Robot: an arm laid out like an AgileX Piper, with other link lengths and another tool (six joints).
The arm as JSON. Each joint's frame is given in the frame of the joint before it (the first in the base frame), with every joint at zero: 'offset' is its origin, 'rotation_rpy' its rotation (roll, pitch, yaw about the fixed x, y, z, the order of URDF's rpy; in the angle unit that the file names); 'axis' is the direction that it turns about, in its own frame. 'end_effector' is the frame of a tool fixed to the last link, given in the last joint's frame.
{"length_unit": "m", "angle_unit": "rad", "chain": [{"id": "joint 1", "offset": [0.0, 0.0, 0.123], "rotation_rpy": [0.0, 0.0, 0.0], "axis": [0.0, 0.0, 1.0]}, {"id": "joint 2", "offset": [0.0, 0.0, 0.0], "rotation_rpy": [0.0, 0.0, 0.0], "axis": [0.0, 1.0, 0.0]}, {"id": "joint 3", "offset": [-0.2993, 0.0, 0.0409], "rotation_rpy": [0.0, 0.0, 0.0], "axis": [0.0, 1.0, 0.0]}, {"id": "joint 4", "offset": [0.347, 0.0, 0.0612], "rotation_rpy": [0.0, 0.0, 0.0], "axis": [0.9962, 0.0, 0.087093]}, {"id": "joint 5", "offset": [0.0, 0.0, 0.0], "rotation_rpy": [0.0, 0.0, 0.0], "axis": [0.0, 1.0, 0.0]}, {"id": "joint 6", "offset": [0.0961, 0.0, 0.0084], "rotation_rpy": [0.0, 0.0, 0.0], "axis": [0.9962, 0.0, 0.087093]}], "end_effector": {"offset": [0.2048, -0.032, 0.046], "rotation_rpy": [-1.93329, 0.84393, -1.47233]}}
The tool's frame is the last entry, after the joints.
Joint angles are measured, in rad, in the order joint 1, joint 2, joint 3, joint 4, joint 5, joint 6. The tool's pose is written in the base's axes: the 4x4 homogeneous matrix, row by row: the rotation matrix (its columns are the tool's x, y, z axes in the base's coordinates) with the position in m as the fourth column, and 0 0 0 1 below. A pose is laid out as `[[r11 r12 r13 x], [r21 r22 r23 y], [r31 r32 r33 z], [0 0 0 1]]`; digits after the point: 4 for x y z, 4 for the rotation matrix.
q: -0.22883, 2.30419, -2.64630, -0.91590, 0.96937, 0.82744
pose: [[-0.6403 0.2026 0.7409 0.6699], [-0.2436 0.8612 -0.4460 -0.3890], [-0.7284 -0.4661 -0.5021 0.4522], [0 0 0 1]]
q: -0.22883, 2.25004, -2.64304, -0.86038, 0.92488, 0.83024
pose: [[-0.5605 0.1939 0.8051 0.6677], [-0.2633 0.8800 -0.3953 -0.3753], [-0.7852 -0.4336 -0.4422 0.4886], [0 0 0 1]]
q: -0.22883, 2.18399, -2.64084, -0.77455, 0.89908, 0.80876
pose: [[-0.4805 0.1707 0.8602 0.6595], [-0.2702 0.9044 -0.3304 -0.3575], [-0.8343 -0.3912 -0.3884 0.5269], [0 0 0 1]]
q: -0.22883, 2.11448, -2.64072, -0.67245, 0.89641, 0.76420
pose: [[-0.4141 0.1335 0.9004 0.6461], [-0.2691 0.9270 -0.2612 -0.3375], [-0.8695 -0.3505 -0.3479 0.5625], [0 0 0 1]]
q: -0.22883, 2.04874, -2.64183, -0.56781, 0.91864, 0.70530
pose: [[-0.3713 0.0864 0.9245 0.6298], [-0.2635 0.9449 -0.1941 -0.3169], [-0.8903 -0.3157 -0.3280 0.5906], [0 0 0 1]]
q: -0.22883, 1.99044, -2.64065, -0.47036, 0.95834, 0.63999
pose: [[-0.3535 0.0320 0.9349 0.6140], [-0.2598 0.9567 -0.1310 -0.2968], [-0.8986 -0.2892 -0.3299 0.6091], [0 0 0 1]]
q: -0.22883, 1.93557, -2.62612, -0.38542, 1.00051, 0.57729
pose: [[-0.3529 -0.0261 0.9353 0.6004], [-0.2618 0.9625 -0.0719 -0.2776], [-0.8983 -0.2702 -0.3464 0.6193], [0 0 0 1]]
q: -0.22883, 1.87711, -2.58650, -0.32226, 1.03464, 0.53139
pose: [[-0.3623 -0.0758 0.9290 0.5875], [-0.2638 0.9643 -0.0242 -0.2613], [-0.8940 -0.2538 -0.3693 0.6229], [0 0 0 1]]
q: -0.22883, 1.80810, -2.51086, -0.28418, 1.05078, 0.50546
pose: [[-0.3783 -0.1108 0.9190 0.5745], [-0.2639 0.9645 0.0077 -0.2496], [-0.8873 -0.2396 -0.3941 0.6210], [0 0 0 1]]
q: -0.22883, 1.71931, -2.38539, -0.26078, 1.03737, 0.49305
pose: [[-0.3949 -0.1379 0.9083 0.5616], [-0.2648 0.9638 0.0312 -0.2400], [-0.8797 -0.2282 -0.4171 0.6134], [0 0 0 1]]
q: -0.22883, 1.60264, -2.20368, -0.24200, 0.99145, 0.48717
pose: [[-0.4073 -0.1643 0.8984 0.5467], [-0.2686 0.9617 0.0541 -0.2300], [-0.8729 -0.2193 -0.4358 0.5992], [0 0 0 1]]
